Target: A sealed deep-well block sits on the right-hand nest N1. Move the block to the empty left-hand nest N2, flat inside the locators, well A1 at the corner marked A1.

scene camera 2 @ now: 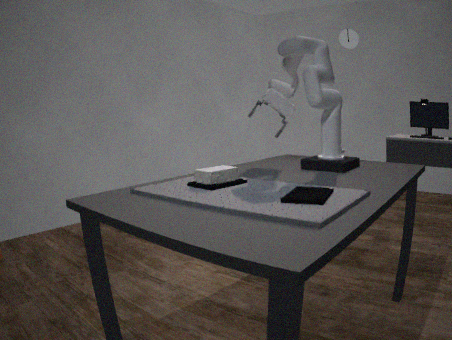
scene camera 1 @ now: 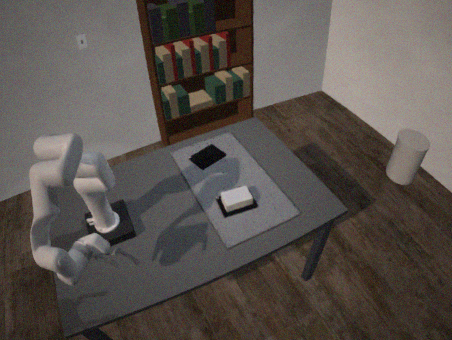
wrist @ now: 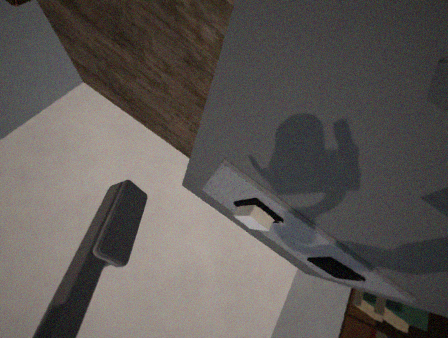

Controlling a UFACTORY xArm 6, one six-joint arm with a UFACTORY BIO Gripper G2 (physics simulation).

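Pixels of known places: hand at its tool point: (scene camera 2: 265,123) (scene camera 1: 122,261) (wrist: 264,174); arm's base at its link origin: (scene camera 2: 331,158) (scene camera 1: 107,222).
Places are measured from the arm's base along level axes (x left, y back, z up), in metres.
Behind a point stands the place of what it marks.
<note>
The sealed deep-well block (scene camera 1: 237,198) {x -0.058, y -0.608, z 0.024 m} (scene camera 2: 216,174) {x 0.005, y -0.645, z 0.013 m} (wrist: 255,219) {x -0.061, y -0.549, z 0.021 m} is a white box. It sits on the black right-hand nest N1 (scene camera 1: 226,212) (scene camera 2: 217,185) {x 0.023, y -0.657, z -0.018 m} (wrist: 270,211) {x -0.040, y -0.528, z -0.023 m}. The black left-hand nest N2 (scene camera 1: 208,156) {x 0.307, y -0.562, z -0.018 m} (scene camera 2: 307,195) {x 0.331, y -0.585, z -0.018 m} (wrist: 336,268) {x 0.288, y -0.526, z -0.018 m} holds no block. The A1 mark and the wells cannot be made out. My gripper (scene camera 1: 117,259) {x -0.326, y -0.097, z 0.150 m} (scene camera 2: 264,126) {x -0.326, y -0.097, z 0.150 m} is open and empty, its fingers spread wide. It hangs high above the table on the arm's side, well away from the block and both nests. One finger shows large in the wrist view.
Both nests lie on a light grey mat (scene camera 1: 270,200) {x -0.074, y -0.764, z -0.030 m} (scene camera 2: 165,192) {x -0.054, y -0.803, z -0.030 m} (wrist: 220,182) {x -0.198, y -0.632, z -0.030 m} on the dark grey table (scene camera 1: 175,285) {x -0.368, y -0.252, z -0.043 m} (scene camera 2: 200,227) {x 0.286, y -0.908, z -0.043 m} (wrist: 320,60) {x -0.309, y -0.155, z -0.043 m}. The arm's black base (scene camera 1: 124,232) {x -0.081, y -0.080, z 0.002 m} (scene camera 2: 330,164) {x 0.066, y -0.099, z -0.011 m} stands on the table. A bookshelf (scene camera 1: 150,75) stands behind the table, and a white cylinder (scene camera 1: 407,157) stands on the floor.
</note>
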